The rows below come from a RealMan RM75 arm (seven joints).
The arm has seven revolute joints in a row. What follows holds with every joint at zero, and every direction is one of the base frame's. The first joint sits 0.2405 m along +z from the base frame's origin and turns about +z. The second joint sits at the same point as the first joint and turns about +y. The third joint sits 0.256 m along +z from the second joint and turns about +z. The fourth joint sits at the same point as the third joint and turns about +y. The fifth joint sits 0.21 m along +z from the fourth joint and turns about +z. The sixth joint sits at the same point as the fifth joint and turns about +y. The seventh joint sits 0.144 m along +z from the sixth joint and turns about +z. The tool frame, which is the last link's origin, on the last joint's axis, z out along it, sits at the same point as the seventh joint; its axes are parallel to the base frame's.
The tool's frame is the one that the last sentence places.
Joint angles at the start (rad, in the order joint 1, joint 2, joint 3, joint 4, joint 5, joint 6, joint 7): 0.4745 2.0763 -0.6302 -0.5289 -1.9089 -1.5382 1.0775
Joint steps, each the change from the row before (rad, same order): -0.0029 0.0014 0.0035 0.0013 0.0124 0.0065 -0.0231; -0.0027 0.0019 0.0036 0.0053 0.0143 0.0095 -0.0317; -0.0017 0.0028 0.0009 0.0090 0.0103 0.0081 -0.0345; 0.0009 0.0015 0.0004 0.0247 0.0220 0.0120 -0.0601; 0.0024 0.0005 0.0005 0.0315 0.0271 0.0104 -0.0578
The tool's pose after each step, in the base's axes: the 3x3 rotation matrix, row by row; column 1 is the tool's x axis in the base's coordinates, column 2 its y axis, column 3 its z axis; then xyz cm. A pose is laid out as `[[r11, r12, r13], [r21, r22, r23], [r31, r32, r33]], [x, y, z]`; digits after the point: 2 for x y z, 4 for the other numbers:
[[0.7985, -0.3902, -0.4583], [-0.1640, -0.8736, 0.4581], [-0.5792, -0.2907, -0.7616]], [28.36, 31.38, -0.67]
[[0.8024, -0.3806, -0.4598], [-0.1399, -0.8688, 0.4750], [-0.5802, -0.3168, -0.7503]], [28.44, 31.45, -0.66]
[[0.8074, -0.3674, -0.4616], [-0.1173, -0.8668, 0.4847], [-0.5782, -0.3372, -0.7430]], [28.48, 31.43, -0.83]
[[0.8127, -0.3463, -0.4686], [-0.0798, -0.8628, 0.4992], [-0.5772, -0.3683, -0.7288]], [28.49, 31.44, -1.13]
[[0.8125, -0.3321, -0.4791], [-0.0469, -0.8564, 0.5141], [-0.5810, -0.3953, -0.7114]], [28.46, 31.44, -1.47]

